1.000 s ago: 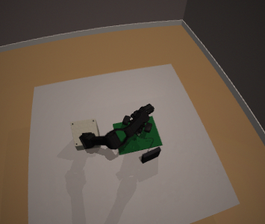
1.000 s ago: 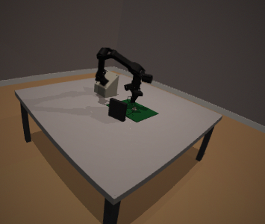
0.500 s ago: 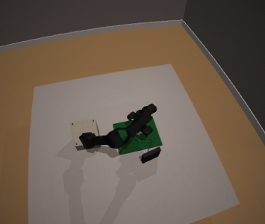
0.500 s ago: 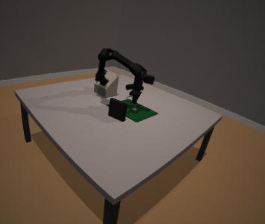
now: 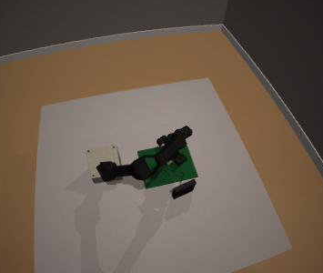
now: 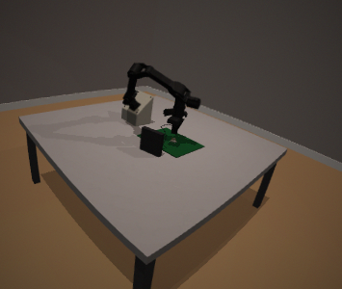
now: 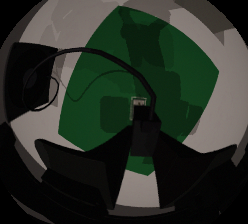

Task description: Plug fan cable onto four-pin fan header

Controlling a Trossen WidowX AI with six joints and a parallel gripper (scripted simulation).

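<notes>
My gripper tip is 80 mm above the green board, 20 mm past it and 10 mm to the left of it. Round my gripper tip: black plug (10 mm behind, 10 mm above).
</notes>
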